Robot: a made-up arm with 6 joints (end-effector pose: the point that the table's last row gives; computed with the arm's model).
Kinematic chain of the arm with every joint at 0, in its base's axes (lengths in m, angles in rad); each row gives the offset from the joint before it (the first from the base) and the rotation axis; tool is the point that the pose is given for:
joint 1: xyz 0 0 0.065 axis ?
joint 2: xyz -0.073 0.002 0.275 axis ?
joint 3: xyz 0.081 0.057 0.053 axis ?
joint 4: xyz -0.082 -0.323 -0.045 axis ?
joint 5: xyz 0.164 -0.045 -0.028 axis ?
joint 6: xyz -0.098 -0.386 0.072 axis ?
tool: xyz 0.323 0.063 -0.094
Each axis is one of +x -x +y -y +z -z.
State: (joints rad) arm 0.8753 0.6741 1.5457 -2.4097 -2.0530 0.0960
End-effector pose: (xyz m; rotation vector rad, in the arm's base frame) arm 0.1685 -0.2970 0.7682 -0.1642 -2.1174 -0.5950
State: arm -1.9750 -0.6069 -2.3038 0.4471 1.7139 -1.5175
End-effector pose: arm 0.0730 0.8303 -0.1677 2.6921 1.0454 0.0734
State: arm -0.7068 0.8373 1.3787 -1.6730 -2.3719 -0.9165
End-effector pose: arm -0.3779 -0.1785 0.0101 -0.6383 1.4367 1.0132
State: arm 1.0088 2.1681 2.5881 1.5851 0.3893 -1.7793
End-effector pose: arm 0.9847 -0.2467 -0.1412 -0.0228 0.4016 0.7152
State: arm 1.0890 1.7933 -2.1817 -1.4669 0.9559 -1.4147
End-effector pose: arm 0.1149 -0.1145 -0.6477 1.3732 -0.7705 -2.0908
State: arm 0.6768 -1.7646 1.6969 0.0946 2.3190 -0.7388
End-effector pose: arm 0.5609 0.4613 0.4972 1.4757 0.5402 1.0814
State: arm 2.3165 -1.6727 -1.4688 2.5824 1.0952 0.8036
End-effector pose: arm -0.1761 0.0750 -0.2111 1.4829 0.4485 -1.6089
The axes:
joint 1: +y
joint 2: -z
joint 3: -x
joint 4: -y
joint 5: +x
joint 6: +y

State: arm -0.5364 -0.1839 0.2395 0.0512 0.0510 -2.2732
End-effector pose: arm -0.4444 -0.5697 0.7007 0.0394 -2.8547 0.3810
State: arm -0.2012 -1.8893 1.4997 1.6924 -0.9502 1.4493
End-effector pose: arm -0.2253 -0.0663 1.1318 -0.1754 -1.8547 0.8764
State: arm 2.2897 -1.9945 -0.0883 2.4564 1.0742 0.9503
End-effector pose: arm 0.4400 0.2398 -0.4933 2.4388 -0.5486 -0.3183
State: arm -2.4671 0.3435 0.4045 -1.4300 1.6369 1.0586
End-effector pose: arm 0.2233 -0.0051 -0.3058 1.2978 -0.3081 1.4254
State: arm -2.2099 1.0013 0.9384 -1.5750 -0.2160 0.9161
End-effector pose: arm -0.2386 -0.1372 -0.9280 1.0877 0.8024 -0.0509
